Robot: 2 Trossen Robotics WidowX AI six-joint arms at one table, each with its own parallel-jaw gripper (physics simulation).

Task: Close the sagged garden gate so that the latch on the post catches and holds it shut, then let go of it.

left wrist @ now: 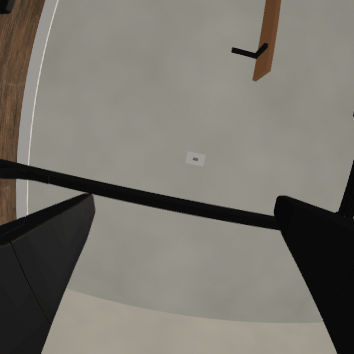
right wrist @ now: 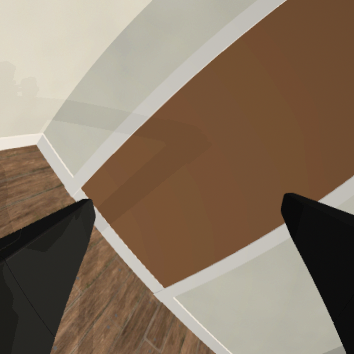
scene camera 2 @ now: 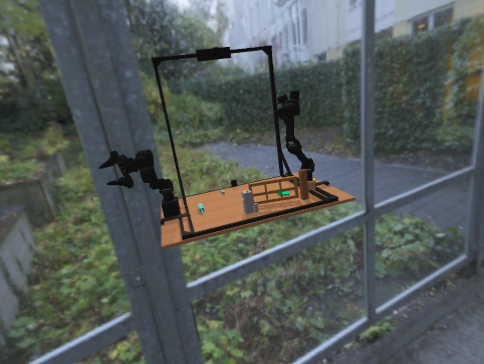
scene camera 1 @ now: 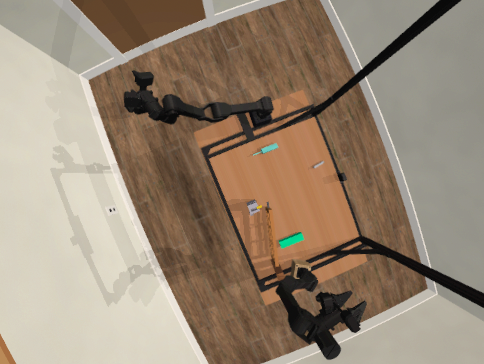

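Pixels of known places: left gripper, between the fingertips: (left wrist: 186,204) (scene camera 1: 358,296); right gripper, between the fingertips: (right wrist: 189,205) (scene camera 2: 102,176) (scene camera 1: 132,80); left arm's base, origin of its link: (scene camera 2: 308,179) (scene camera 1: 302,272); right arm's base, origin of its link: (scene camera 2: 169,200) (scene camera 1: 261,112).
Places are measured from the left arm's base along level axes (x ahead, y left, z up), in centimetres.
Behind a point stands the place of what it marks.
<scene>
The orange-brown gate (scene camera 1: 271,235) @(y 24.5, x 22.9, z 8.1 cm) (scene camera 2: 266,192) @(y 25.1, x 25.7, z 0.9 cm) stands between a brown hinge post (scene camera 2: 304,185) @(y 18.3, x 1.3, z 2.2 cm) and a grey latch post (scene camera 1: 253,207) @(y 36.5, x 36.5, z 6.2 cm) (scene camera 2: 248,202) @(y 38.8, x 34.8, z -0.3 cm). In scene camera 1 its free end lies close to the yellow latch piece (scene camera 1: 259,207) @(y 33.2, x 36.9, z 5.8 cm), seemingly with a small gap; whether the latch is engaged cannot be told. My left gripper (scene camera 1: 357,299) @(y -1.9, x 16.2, z 50.3 cm) (left wrist: 186,204) @(y -1.9, x 16.2, z 50.3 cm) is open and empty, beyond the table edge at the picture's bottom, away from the gate. My right gripper (scene camera 2: 104,175) @(y 95.7, x 83.9, z 37.9 cm) (right wrist: 189,205) @(y 95.7, x 83.9, z 37.9 cm) is open and empty, off the table, far from the gate. Neither wrist view shows the gate.
A green block (scene camera 1: 291,240) @(y 9.0, x 18.0, z -4.3 cm) (scene camera 2: 283,193) @(y 14.3, x 16.2, z -4.3 cm) lies beside the gate. A teal-handled tool (scene camera 1: 269,148) @(y 31.4, x 71.8, z -4.9 cm) (scene camera 2: 200,207) @(y 34.0, x 70.8, z -4.8 cm) and a small grey piece (scene camera 1: 318,164) @(y -0.8, x 67.2, z -6.1 cm) (scene camera 2: 222,192) @(y 0.6, x 66.5, z -6.6 cm) lie farther off. A tan block (scene camera 1: 301,268) @(y 1.4, x 3.1, z 1.0 cm) (scene camera 2: 311,186) @(y 5.0, x -2.4, z -3.4 cm) is near the left arm's base. A black frame (scene camera 1: 231,212) @(y 48.9, x 29.6, z -5.9 cm) (scene camera 2: 170,132) @(y 7.5, x 96.7, z 45.0 cm) borders the table.
</scene>
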